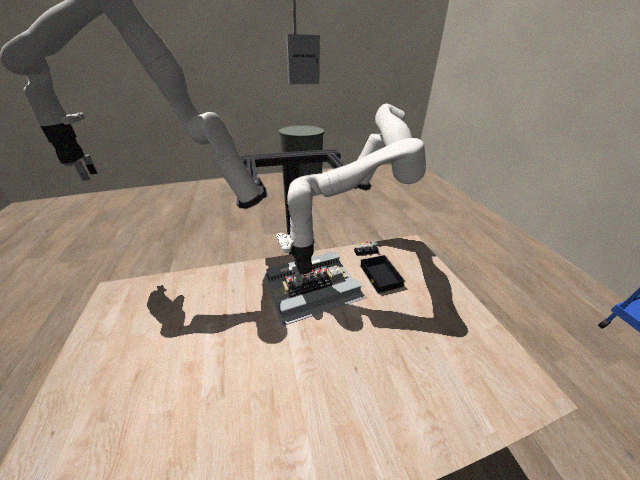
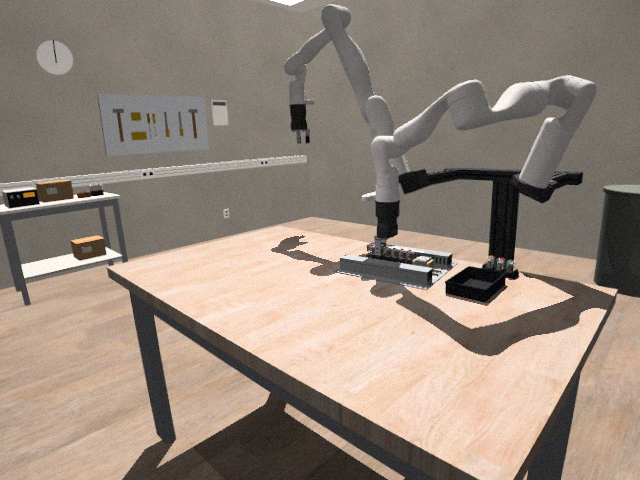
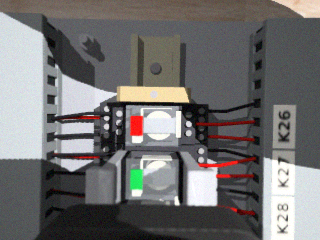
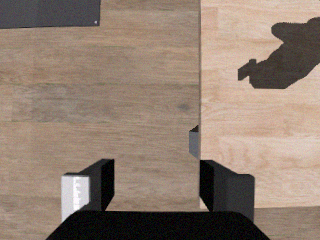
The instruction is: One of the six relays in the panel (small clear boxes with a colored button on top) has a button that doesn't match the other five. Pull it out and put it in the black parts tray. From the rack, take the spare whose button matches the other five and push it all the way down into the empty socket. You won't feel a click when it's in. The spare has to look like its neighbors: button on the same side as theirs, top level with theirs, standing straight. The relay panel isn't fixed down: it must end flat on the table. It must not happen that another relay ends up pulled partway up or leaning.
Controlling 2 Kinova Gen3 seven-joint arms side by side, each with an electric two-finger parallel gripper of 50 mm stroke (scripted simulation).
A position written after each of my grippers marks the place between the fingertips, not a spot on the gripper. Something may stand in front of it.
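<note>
My left gripper (image 2: 380, 253), also (image 3: 152, 168). My right gripper (image 1: 90, 177). Relay panel (image 1: 313, 298), also (image 2: 429, 266); in image 4 it is out of frame. Black parts tray (image 2: 473, 276), also (image 1: 383, 271); in image 3 it is out of frame.
</note>
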